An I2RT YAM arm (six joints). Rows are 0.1 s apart.
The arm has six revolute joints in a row. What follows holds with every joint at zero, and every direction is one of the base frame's. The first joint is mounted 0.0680 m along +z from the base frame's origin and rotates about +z. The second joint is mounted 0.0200 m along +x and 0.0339 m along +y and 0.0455 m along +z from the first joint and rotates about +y. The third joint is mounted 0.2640 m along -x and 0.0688 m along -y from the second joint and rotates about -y. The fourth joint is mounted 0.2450 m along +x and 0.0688 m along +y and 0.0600 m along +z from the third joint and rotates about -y. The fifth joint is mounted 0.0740 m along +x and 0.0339 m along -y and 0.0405 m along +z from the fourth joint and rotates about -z. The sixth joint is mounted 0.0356 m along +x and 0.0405 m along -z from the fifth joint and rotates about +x. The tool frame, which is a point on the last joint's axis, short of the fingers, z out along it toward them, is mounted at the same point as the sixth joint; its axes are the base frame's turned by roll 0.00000, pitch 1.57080 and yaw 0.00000 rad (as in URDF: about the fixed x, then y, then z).
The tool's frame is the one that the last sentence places.
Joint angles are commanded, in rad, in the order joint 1, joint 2, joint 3, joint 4, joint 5, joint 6. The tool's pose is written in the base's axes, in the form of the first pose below.
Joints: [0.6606, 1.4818, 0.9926, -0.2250, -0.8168, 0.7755]
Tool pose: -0.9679, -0.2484, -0.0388, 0.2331; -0.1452, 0.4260, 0.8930, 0.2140; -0.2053, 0.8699, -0.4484, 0.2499; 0, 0, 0, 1
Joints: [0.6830, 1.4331, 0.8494, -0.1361, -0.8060, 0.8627]
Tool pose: -0.9842, -0.1695, -0.0515, 0.2130; -0.1227, 0.4426, 0.8883, 0.2064; -0.1277, 0.8805, -0.4564, 0.2250; 0, 0, 0, 1
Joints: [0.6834, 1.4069, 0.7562, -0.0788, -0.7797, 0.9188]
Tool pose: -0.9936, -0.1083, -0.0328, 0.2031; -0.0801, 0.4683, 0.8799, 0.1976; -0.0799, 0.8769, -0.4740, 0.2071; 0, 0, 0, 1
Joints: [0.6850, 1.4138, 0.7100, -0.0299, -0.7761, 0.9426]
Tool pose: -0.9960, -0.0826, -0.0327, 0.1996; -0.0681, 0.4741, 0.8778, 0.1953; -0.0570, 0.8766, -0.4779, 0.1949; 0, 0, 0, 1
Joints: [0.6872, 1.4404, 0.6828, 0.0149, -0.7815, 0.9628]
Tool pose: -0.9975, -0.0572, -0.0426, 0.1990; -0.0648, 0.4776, 0.8762, 0.1958; -0.0298, 0.8767, -0.4801, 0.1834; 0, 0, 0, 1
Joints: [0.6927, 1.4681, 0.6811, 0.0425, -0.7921, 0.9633]
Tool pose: -0.9967, -0.0578, -0.0571, 0.2002; -0.0777, 0.4730, 0.8776, 0.1991; -0.0238, 0.8792, -0.4759, 0.1779; 0, 0, 0, 1
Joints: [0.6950, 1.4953, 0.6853, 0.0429, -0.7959, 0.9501]
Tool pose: -0.9959, -0.0567, -0.0707, 0.2016; -0.0893, 0.4825, 0.8713, 0.2012; -0.0153, 0.8741, -0.4856, 0.1720; 0, 0, 0, 1
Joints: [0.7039, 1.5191, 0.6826, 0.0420, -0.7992, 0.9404]
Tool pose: -0.9944, -0.0523, -0.0915, 0.2002; -0.1054, 0.4948, 0.8626, 0.2035; 0.0001, 0.8675, -0.4975, 0.1650; 0, 0, 0, 1
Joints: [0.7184, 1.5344, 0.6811, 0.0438, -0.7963, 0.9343]
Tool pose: -0.9927, -0.0559, -0.1072, 0.1978; -0.1208, 0.5032, 0.8557, 0.2067; 0.0061, 0.8623, -0.5063, 0.1606; 0, 0, 0, 1
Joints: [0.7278, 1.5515, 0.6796, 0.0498, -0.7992, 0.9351]
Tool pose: -0.9911, -0.0516, -0.1225, 0.1964; -0.1316, 0.5085, 0.8509, 0.2091; 0.0184, 0.8595, -0.5108, 0.1561; 0, 0, 0, 1
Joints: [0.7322, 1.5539, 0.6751, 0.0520, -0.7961, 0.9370]
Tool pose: -0.9909, -0.0492, -0.1254, 0.1950; -0.1328, 0.5128, 0.8482, 0.2095; 0.0226, 0.8571, -0.5147, 0.1543; 0, 0, 0, 1
